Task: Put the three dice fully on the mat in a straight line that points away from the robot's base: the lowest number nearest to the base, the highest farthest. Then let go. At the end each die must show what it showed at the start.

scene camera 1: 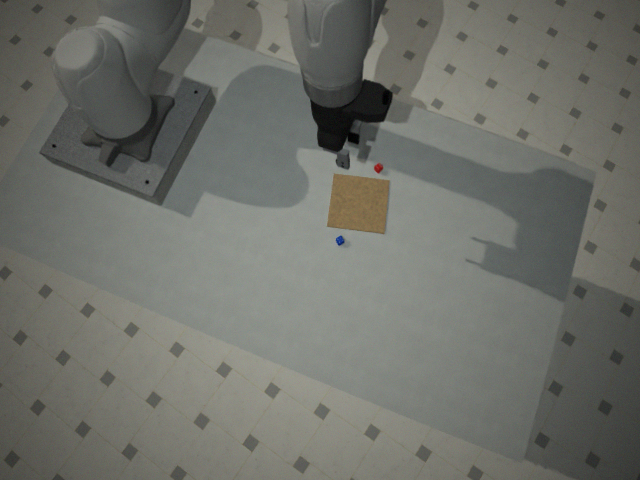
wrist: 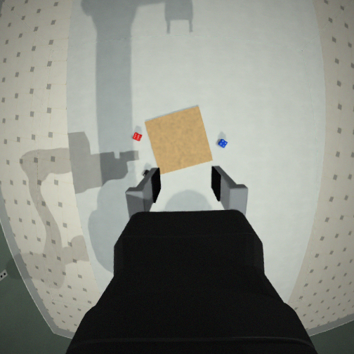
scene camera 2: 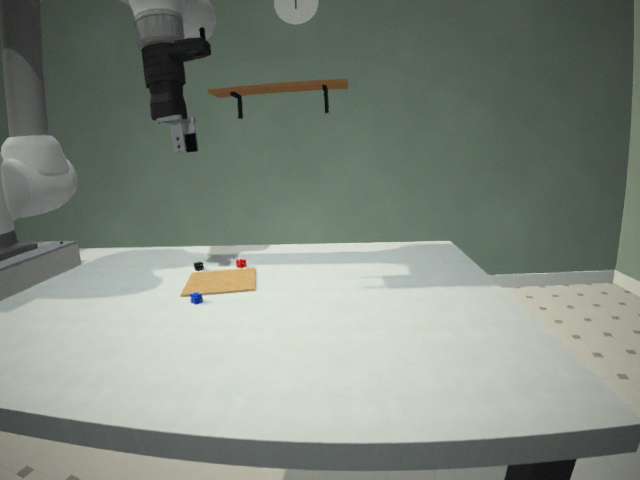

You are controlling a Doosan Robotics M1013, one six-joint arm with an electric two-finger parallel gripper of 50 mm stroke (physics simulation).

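Places are measured from the arm's base along level axes (x back, y left, z down), in centimetres.
Pixels of known places: gripper, fingertip midpoint: (scene camera 1: 348,153) (scene camera 2: 187,151); arm's base at its link origin: (scene camera 1: 128,121).
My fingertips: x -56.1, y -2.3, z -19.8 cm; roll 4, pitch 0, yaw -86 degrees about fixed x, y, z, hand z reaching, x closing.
Ahead of a thing's pixels: the offset from my fingertips to its top centre. Level surfaces: height alone.
The square tan mat @[dz +25.9, dx -3.9, dy +0.9 cm] (scene camera 1: 358,204) (scene camera 2: 222,282) (wrist: 179,140) lies on the table with no die on it. A red die @[dz +24.7, dx -6.1, dy +11.2 cm] (scene camera 1: 378,167) (scene camera 2: 241,263) (wrist: 137,136) lies off its left edge in the wrist view. A blue die @[dz +24.7, dx -2.3, dy -9.8 cm] (scene camera 1: 339,240) (scene camera 2: 196,298) (wrist: 222,143) lies off the opposite edge. A black die @[dz +24.7, dx +3.6, dy +9.9 cm] (scene camera 2: 198,266) (wrist: 145,173) lies near the mat's lower left corner in the wrist view, partly behind a finger; it does not show in scene camera 1. Pips are too small to read surely. My gripper (scene camera 1: 348,148) (scene camera 2: 184,147) (wrist: 185,177) is open and empty, high above the table.
The robot's base plate (scene camera 1: 178,111) (scene camera 2: 56,260) stands on the table @[dz +26.3 cm] (scene camera 1: 413,310) (scene camera 2: 310,361) to the left in both scene views. A wooden shelf (scene camera 2: 279,87) is on the green wall behind. Arm shadows fall across the table around the red and black dice.
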